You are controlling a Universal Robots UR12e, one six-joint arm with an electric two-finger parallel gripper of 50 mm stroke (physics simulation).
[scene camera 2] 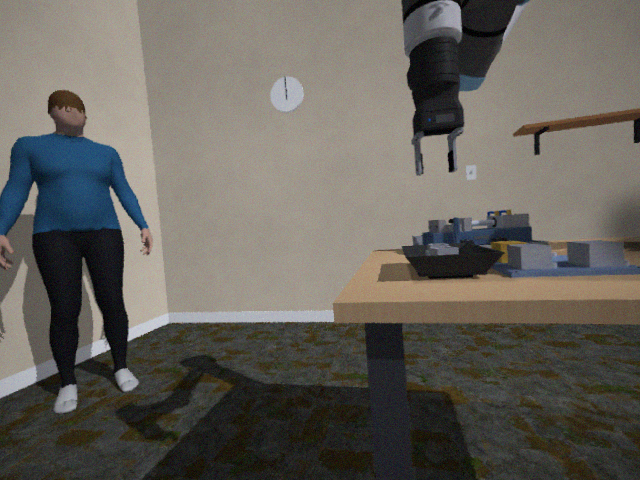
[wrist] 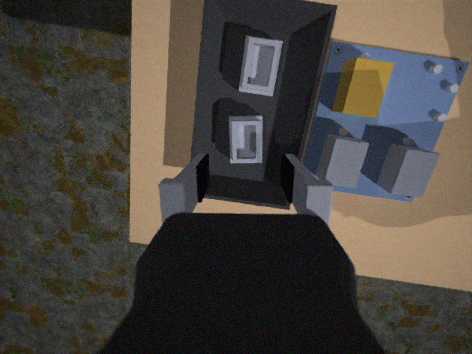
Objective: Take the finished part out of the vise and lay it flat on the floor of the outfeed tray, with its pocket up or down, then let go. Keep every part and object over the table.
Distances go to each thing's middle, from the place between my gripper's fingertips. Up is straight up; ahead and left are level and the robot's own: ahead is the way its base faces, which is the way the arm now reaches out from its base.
I see the yellow block (wrist: pixel 363 82) 120 mm behind my hand, 90 mm to the right of it and 150 mm below it. From my hand the other things lie so: vise (scene camera 2: pixel 523 234) (100 mm behind, 410 mm to the right, 140 mm below).
